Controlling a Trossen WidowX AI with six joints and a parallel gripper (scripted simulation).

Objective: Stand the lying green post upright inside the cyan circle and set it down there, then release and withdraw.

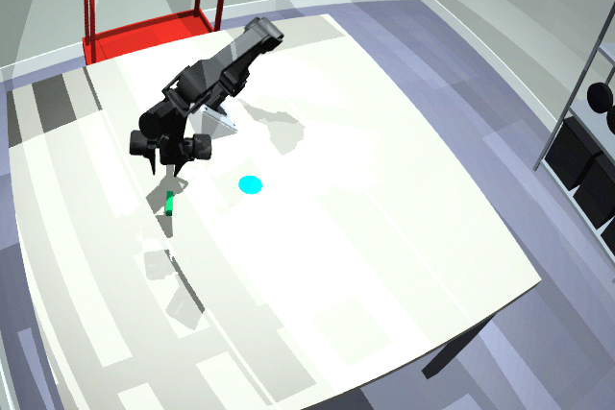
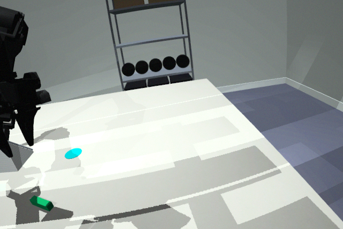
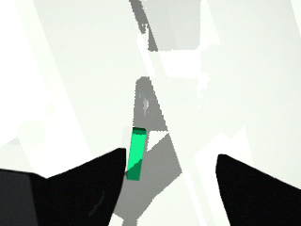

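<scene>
My gripper tip is now 5 cm past the green post, 2 cm to the right of it and 16 cm above it. From my gripper tip the other things lie so: cyan circle 4 cm behind, 25 cm to the left, 17 cm below.
</scene>
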